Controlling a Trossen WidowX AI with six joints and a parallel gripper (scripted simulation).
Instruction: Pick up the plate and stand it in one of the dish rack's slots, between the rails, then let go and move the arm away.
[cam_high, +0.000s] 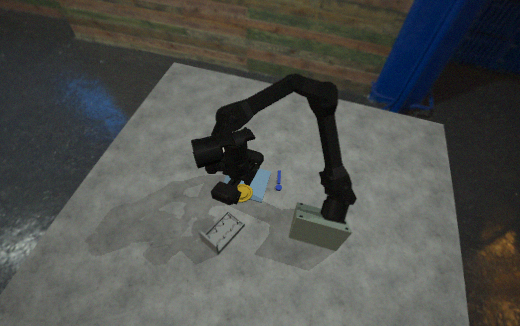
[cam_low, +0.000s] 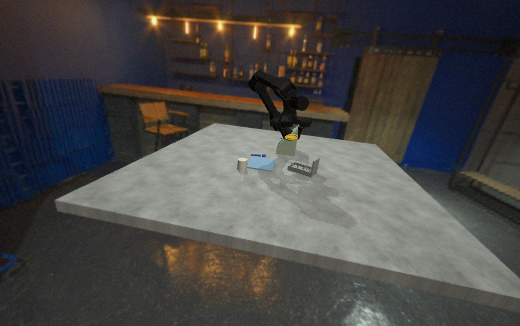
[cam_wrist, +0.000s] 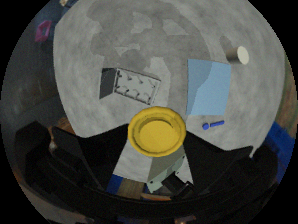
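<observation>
The grey wire dish rack is 40 mm ahead of my gripper tip, 70 mm to the left of it and 120 mm below it. Round my gripper tip: yellow plate: 10 mm above; blue spoon: 100 mm behind, 150 mm to the right, 140 mm below; light blue mat: 10 mm ahead, 130 mm to the right, 140 mm below.
</observation>
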